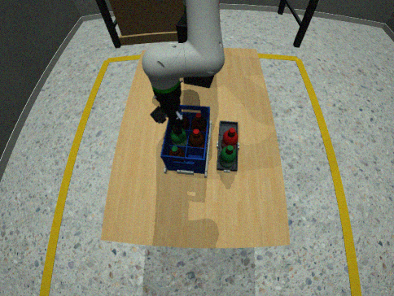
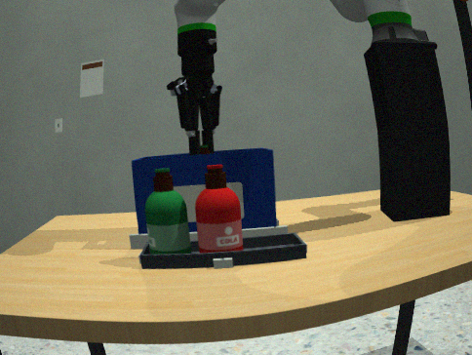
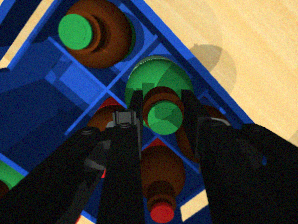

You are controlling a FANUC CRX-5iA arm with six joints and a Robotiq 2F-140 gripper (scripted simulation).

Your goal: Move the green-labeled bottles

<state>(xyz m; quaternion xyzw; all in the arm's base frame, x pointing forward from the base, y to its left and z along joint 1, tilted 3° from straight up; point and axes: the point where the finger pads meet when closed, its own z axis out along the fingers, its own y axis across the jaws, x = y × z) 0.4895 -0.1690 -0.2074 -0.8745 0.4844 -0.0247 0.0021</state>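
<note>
My gripper is now 1 cm short of the blue crate, 4 cm to the right of it and 11 cm above it. From my hand the other things lie so: red cola bottle: 3 cm ahead, 25 cm to the left, 11 cm below; then tray: 3 cm ahead, 24 cm to the left, 18 cm below.
</note>
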